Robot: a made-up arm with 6 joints. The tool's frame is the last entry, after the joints. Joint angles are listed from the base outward. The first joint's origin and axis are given. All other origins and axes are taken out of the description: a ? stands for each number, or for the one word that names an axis. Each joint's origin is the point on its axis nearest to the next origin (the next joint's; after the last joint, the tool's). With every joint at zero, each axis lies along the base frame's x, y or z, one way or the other. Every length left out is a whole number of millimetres.
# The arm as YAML. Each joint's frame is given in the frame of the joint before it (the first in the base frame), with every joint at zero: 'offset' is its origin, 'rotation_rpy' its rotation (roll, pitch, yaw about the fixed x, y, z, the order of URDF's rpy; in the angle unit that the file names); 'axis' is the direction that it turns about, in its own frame. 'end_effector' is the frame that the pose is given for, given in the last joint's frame.
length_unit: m
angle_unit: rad
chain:
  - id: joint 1
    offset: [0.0, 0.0, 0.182]
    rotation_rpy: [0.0, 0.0, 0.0]
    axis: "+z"
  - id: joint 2
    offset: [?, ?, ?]
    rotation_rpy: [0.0, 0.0, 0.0]
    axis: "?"
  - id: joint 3
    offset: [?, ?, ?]
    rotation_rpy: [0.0, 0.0, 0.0]
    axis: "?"
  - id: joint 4
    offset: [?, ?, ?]
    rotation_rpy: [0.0, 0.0, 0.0]
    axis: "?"
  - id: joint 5
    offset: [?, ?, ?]
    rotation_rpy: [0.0, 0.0, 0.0]
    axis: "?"
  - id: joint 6
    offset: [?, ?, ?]
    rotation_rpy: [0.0, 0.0, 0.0]
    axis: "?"
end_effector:
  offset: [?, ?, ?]
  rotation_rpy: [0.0, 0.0, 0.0]
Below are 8 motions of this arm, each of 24 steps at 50 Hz.
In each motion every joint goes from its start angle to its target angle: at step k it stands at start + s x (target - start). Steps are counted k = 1, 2, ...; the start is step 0. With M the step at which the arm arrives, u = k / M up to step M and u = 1 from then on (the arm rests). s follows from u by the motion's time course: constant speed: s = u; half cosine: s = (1 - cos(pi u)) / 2; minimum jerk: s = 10 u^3 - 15 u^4 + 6 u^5.
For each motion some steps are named. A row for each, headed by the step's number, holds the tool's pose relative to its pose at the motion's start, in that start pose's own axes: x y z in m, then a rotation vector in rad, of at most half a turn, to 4 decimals.
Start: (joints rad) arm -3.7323 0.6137 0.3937 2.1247 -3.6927 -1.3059
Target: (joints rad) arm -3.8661 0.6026 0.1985 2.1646 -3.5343 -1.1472
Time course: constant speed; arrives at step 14
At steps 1, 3, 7, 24:
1: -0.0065 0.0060 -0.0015 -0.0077 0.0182 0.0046
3: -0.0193 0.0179 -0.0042 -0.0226 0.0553 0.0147
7: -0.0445 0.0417 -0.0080 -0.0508 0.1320 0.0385
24: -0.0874 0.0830 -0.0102 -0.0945 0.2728 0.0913

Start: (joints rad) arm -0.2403 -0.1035 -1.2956 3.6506 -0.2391 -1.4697
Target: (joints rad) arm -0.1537 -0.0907 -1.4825 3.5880 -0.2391 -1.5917
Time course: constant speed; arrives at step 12
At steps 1, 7, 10, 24:
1: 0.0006 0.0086 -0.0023 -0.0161 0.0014 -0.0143
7: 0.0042 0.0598 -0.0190 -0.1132 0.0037 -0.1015
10: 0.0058 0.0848 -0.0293 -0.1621 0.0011 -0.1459
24: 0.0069 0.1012 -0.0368 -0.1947 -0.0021 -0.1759

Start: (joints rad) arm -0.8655 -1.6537 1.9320 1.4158 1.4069 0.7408
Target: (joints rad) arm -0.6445 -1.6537 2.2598 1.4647 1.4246 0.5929
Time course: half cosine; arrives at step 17
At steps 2, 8, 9, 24:
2: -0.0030 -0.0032 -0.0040 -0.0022 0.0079 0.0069
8: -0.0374 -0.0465 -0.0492 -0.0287 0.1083 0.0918
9: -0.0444 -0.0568 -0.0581 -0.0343 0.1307 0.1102
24: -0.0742 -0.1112 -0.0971 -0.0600 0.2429 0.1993

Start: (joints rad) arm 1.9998 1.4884 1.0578 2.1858 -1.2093 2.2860
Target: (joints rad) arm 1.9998 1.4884 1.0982 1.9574 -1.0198 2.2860
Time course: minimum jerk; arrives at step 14
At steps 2, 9, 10, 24:
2: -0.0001 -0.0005 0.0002 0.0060 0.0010 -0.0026
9: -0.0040 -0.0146 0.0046 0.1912 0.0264 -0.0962
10: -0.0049 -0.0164 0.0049 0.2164 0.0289 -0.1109
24: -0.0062 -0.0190 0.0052 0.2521 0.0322 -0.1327

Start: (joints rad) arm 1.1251 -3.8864 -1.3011 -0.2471 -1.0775 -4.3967
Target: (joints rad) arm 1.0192 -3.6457 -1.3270 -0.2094 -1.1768 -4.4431
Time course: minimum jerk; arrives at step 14
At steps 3, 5, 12, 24:
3: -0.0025 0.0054 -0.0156 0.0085 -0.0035 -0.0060
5: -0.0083 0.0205 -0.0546 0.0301 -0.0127 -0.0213
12: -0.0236 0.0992 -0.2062 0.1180 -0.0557 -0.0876
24: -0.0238 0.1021 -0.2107 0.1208 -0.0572 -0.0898

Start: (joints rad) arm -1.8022 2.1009 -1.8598 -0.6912 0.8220 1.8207
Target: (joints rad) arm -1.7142 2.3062 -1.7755 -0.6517 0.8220 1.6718
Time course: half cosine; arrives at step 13
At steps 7, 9, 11, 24:
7: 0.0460 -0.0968 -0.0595 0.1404 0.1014 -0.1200
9: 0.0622 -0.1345 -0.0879 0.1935 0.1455 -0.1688
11: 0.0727 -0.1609 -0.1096 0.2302 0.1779 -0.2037
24: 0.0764 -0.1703 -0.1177 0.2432 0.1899 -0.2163

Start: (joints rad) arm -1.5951 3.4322 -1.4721 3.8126 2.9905 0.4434
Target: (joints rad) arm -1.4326 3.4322 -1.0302 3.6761 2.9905 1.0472
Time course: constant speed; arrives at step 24
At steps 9, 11, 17, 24:
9: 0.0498 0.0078 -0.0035 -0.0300 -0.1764 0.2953
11: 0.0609 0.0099 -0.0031 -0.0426 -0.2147 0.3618
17: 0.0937 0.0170 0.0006 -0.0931 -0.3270 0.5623
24: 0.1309 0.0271 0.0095 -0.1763 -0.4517 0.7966

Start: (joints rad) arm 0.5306 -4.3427 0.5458 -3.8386 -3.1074 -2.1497
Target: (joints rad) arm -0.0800 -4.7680 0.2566 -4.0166 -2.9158 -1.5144
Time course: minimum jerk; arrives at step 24
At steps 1, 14, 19, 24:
1: -0.0004 -0.0003 0.0001 -0.0006 0.0002 0.0002
14: -0.4338 -0.1887 0.2075 -0.4291 0.4301 0.3147
19: -0.6117 -0.2118 0.3620 -0.5097 0.7117 0.4941
24: -0.6488 -0.2124 0.4022 -0.5167 0.7814 0.5380

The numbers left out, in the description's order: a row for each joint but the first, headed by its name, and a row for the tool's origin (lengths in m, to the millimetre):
joint 2: xyz 0.0 0.03 0.0, axis +y
joint 3: xyz 0.0 0.0 0.765, axis +y
joint 4: xyz 0.0 0.0 0.427, axis +z
joint 5: xyz 0.0 0.0 0.0, axis +y
joint 6: xyz 0.0 0.0 0.124, axis +z
tool: xyz 0.0 0.0 0.0

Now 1 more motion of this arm.
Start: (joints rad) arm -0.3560 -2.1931 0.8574 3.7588 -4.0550 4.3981
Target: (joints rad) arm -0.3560 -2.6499 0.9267 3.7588 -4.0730 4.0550
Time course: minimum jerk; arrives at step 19
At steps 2, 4, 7, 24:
2: 0.0018 0.0011 0.0041 -0.0024 -0.0022 -0.0016
4: 0.0120 0.0078 0.0276 -0.0158 -0.0149 -0.0110
7: 0.0443 0.0352 0.1101 -0.0610 -0.0616 -0.0436
24: 0.1153 0.1862 0.4085 -0.2003 -0.2588 -0.1614

